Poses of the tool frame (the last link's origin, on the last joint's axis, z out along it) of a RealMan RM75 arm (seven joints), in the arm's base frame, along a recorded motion.
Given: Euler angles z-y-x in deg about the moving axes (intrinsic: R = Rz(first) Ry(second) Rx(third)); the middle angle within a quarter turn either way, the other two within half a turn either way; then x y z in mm.
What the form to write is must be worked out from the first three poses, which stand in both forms.
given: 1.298 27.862 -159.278 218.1 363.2 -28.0
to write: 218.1 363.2 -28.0 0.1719 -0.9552 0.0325 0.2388
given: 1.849 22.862 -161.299 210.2 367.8 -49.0
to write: 210.2 367.8 -49.0 0.1561 -0.9675 0.0166 0.1981
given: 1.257 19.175 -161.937 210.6 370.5 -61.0
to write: 210.6 370.5 -61.0 0.1530 -0.9740 0.0155 0.1662
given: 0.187 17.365 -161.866 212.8 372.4 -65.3
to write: 212.8 372.4 -65.3 0.1555 -0.9762 0.0222 0.1493
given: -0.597 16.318 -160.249 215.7 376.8 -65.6
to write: 215.7 376.8 -65.6 0.1705 -0.9751 0.0294 0.1389
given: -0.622 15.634 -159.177 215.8 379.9 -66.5
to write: 215.8 379.9 -66.5 0.1798 -0.9742 0.0299 0.1328
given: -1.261 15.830 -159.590 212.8 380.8 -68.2
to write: 212.8 380.8 -68.2 0.1770 -0.9745 0.0351 0.1336
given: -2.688 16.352 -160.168 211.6 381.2 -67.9
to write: 211.6 381.2 -67.9 0.1737 -0.9742 0.0474 0.1361
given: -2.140 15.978 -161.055 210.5 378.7 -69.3
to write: 210.5 378.7 -69.3 0.1655 -0.9762 0.0411 0.1340
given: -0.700 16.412 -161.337 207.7 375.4 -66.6
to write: 207.7 375.4 -66.6 0.1613 -0.9765 0.0291 0.1399
